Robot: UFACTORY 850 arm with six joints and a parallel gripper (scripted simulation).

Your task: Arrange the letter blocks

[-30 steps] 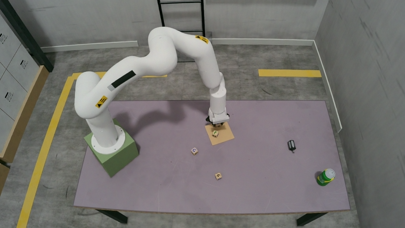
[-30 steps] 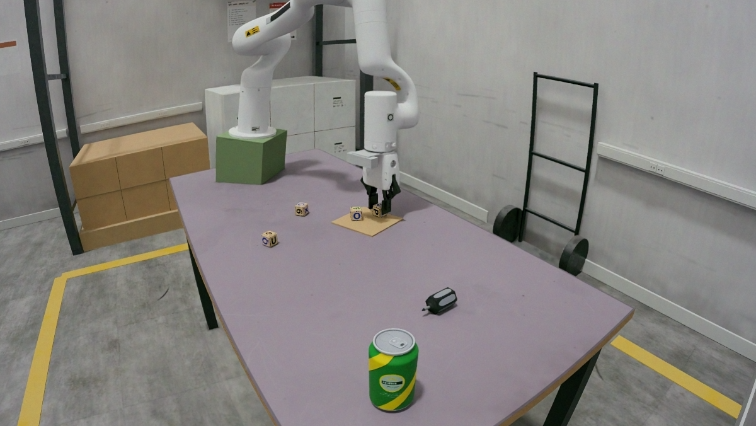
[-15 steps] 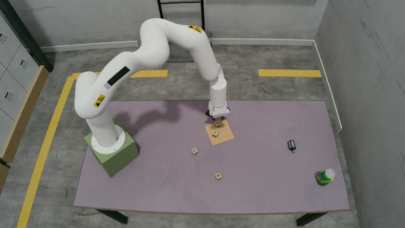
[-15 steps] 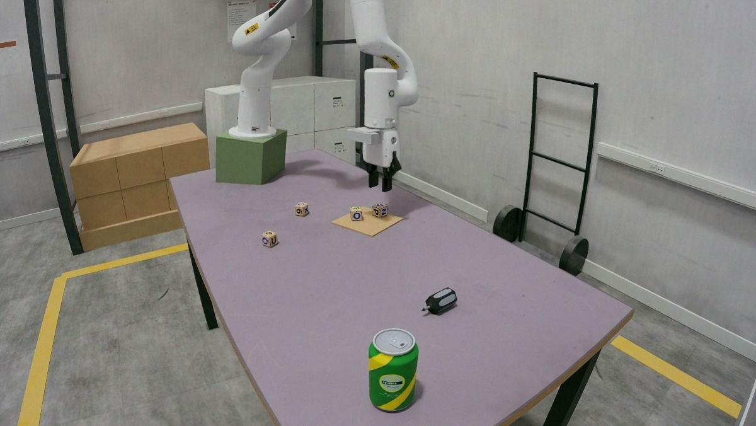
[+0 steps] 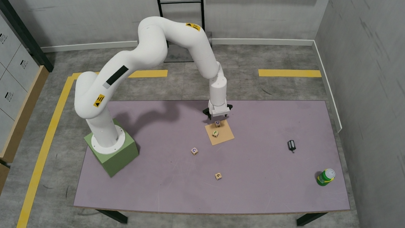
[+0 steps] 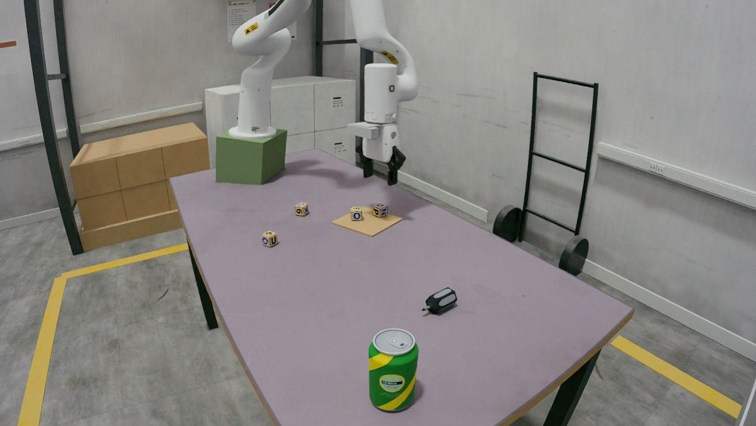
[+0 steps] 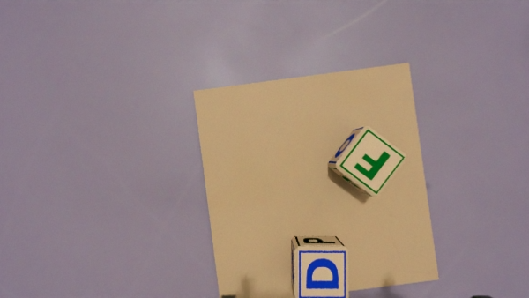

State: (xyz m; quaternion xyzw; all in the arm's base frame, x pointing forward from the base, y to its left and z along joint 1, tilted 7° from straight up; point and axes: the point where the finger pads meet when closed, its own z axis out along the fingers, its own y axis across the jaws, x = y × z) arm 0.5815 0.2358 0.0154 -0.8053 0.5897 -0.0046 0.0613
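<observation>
Right now the tan mat is 1 cm ahead of my hand, 5 cm to the right of it and 11 cm below it. Also, from my hand: small black tool: 45 cm ahead, 12 cm to the right, 10 cm below; green can: 62 cm ahead, 31 cm to the right, 5 cm below.
</observation>
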